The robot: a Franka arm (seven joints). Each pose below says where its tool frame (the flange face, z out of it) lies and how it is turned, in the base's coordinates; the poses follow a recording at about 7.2 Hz.
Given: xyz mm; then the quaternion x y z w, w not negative.
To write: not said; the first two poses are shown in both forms.
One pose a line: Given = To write
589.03 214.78 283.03 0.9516 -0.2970 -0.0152 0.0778 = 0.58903 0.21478 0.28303 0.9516 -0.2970 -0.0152 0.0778
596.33 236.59 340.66 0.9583 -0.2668 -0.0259 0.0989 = 0.59633 0.23659 0.34066 0.9583 -0.2668 -0.0259 0.0989
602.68 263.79 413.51 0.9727 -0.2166 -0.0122 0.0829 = 0.60268 0.26379 0.41351 0.9727 -0.2166 -0.0122 0.0829
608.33 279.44 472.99 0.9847 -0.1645 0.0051 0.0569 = 0.60833 0.27944 0.47299 0.9847 -0.1645 0.0051 0.0569
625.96 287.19 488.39 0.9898 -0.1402 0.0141 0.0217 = 0.62596 0.28719 0.48839 0.9898 -0.1402 0.0141 0.0217
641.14 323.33 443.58 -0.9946 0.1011 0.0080 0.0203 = 0.64114 0.32333 0.44358 -0.9946 0.1011 0.0080 0.0203
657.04 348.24 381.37 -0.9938 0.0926 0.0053 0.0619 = 0.65704 0.34824 0.38137 -0.9938 0.0926 0.0053 0.0619
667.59 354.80 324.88 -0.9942 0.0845 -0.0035 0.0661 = 0.66759 0.35480 0.32488 -0.9942 0.0845 -0.0035 0.0661
